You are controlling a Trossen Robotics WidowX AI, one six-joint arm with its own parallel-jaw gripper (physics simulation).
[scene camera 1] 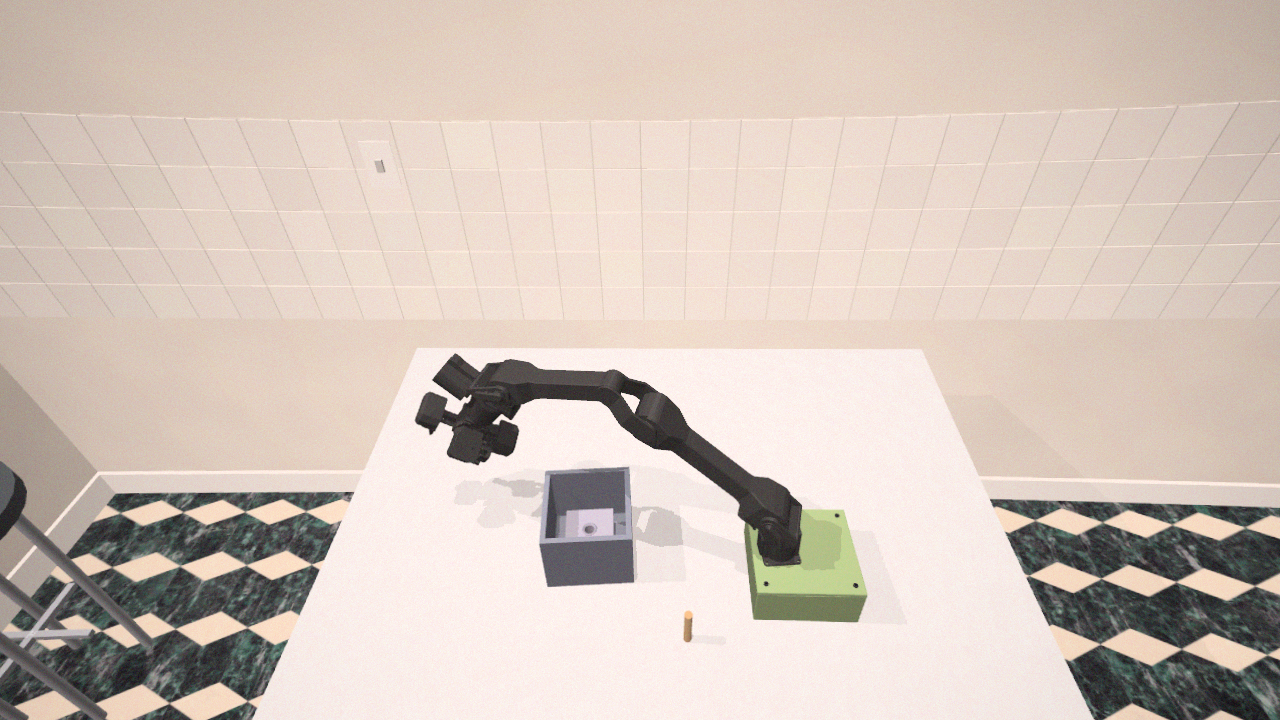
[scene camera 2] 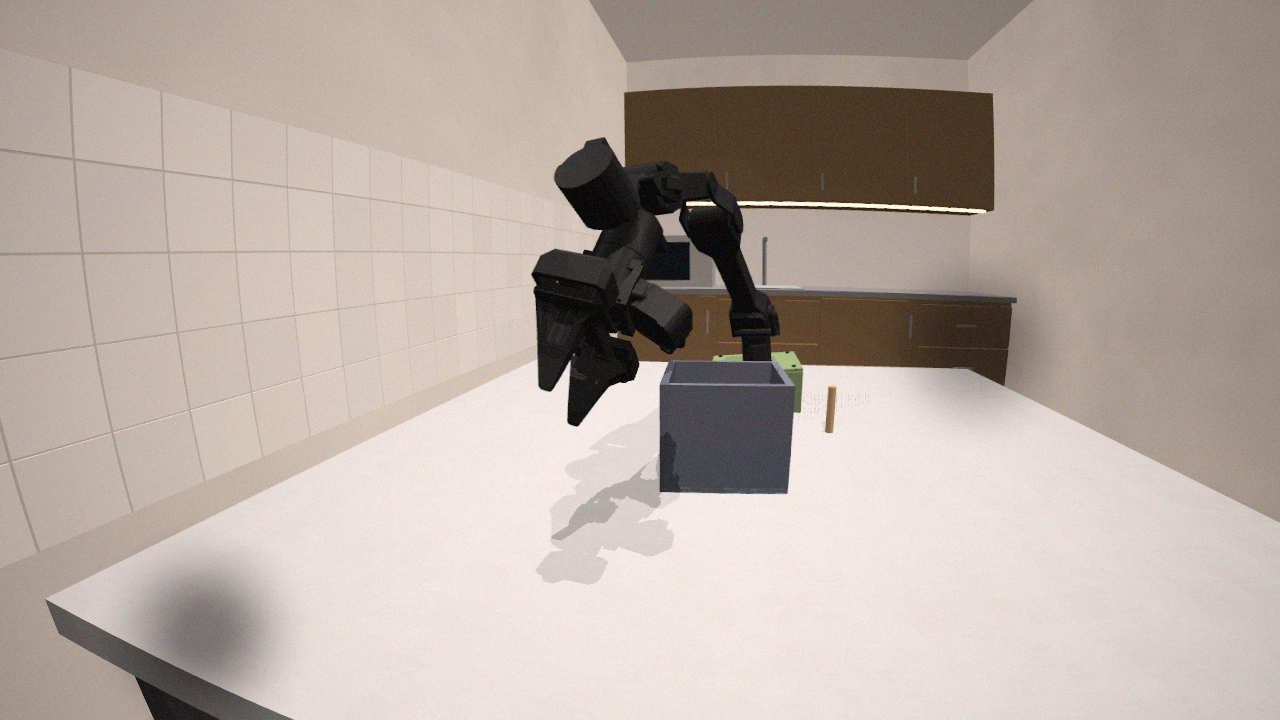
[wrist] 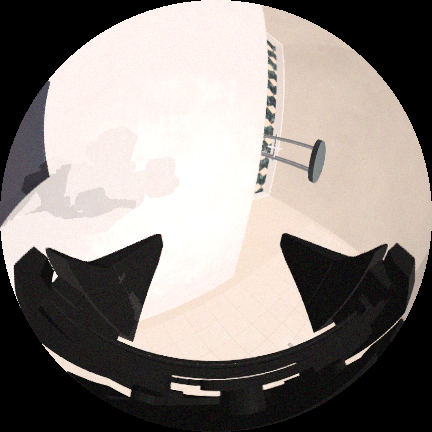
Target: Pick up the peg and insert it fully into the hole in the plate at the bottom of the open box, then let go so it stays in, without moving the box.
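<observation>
The orange-brown peg stands upright on the table, in front and to the right of the box in the first scene view. The open grey-blue box stands on the table. Inside, at its bottom, the pale plate with a round hole shows in the first scene view. My gripper is open and empty, with its fingers spread wide. It hangs above the table, beyond the box's back left side in the first scene view, far from the peg. The peg does not show in the wrist view.
The arm's base stands on a green block to the right of the box. The arm reaches over the table behind the box. A tiled wall runs behind the table. A stool stands off the table's left end.
</observation>
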